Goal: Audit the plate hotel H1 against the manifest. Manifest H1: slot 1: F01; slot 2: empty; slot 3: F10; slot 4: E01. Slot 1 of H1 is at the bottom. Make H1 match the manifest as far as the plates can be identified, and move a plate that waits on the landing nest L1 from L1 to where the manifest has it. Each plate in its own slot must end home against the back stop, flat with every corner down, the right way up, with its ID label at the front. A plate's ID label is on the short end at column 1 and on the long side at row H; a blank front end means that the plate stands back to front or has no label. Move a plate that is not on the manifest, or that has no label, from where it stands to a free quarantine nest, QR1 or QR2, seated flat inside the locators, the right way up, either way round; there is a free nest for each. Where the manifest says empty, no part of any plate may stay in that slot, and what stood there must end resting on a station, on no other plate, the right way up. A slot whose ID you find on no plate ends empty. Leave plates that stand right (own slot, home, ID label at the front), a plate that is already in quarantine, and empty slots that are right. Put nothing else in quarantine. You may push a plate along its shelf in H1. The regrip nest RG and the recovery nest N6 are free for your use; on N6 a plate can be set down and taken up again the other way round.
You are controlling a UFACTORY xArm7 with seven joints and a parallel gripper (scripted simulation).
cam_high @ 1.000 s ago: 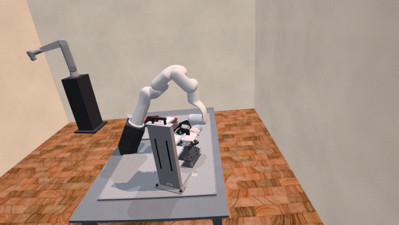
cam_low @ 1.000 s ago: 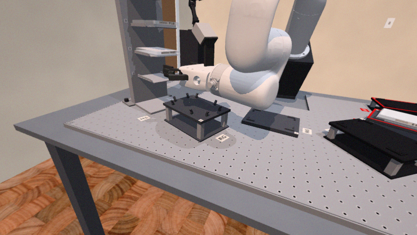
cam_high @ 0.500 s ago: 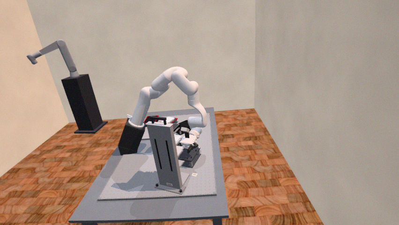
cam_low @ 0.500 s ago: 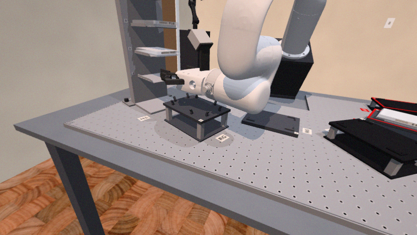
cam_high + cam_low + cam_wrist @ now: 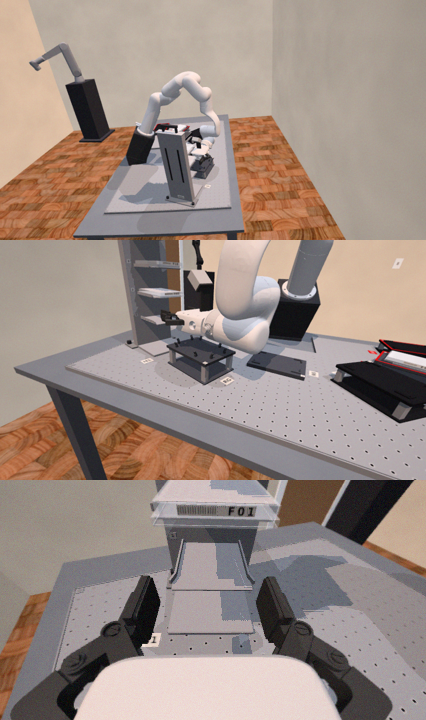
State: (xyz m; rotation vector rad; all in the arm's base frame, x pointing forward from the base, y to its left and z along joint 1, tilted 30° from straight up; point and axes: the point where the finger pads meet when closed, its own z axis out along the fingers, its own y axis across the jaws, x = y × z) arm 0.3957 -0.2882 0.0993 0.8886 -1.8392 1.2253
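Right now the white plate is 9 cm to the right of my hand, 5 cm above it and 3 cm behind it. Round my hand: plate hotel H1 (16 cm to the right, 7 cm above, 4 cm behind); then regrip nest RG (10 cm to the left, 8 cm below, 2 cm ahead); then black plate (21 cm above, 9 cm to the right, 3 cm behind).
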